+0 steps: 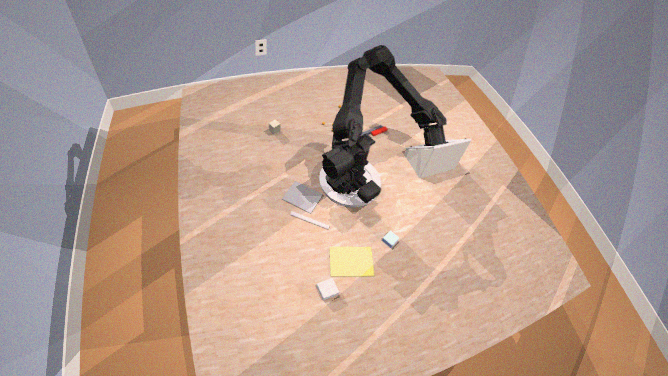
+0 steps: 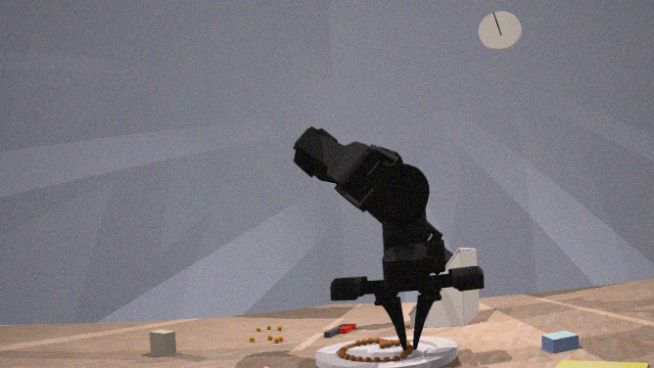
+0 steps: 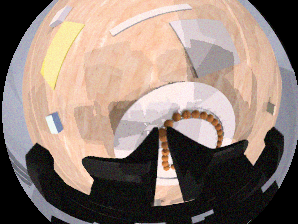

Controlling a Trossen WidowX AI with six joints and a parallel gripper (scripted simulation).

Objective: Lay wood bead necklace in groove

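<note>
Right now my gripper tip is 130 mm short of the grey sheet, 30 mm to the left of it and 20 mm above it. Round my gripper tip: yellow sheet (60 mm ahead, 210 mm to the left, 20 mm below); then blue block (70 mm behind, 180 mm to the left, 10 mm below); then stick (130 mm ahead, 60 mm to the left, 20 mm below).
</note>
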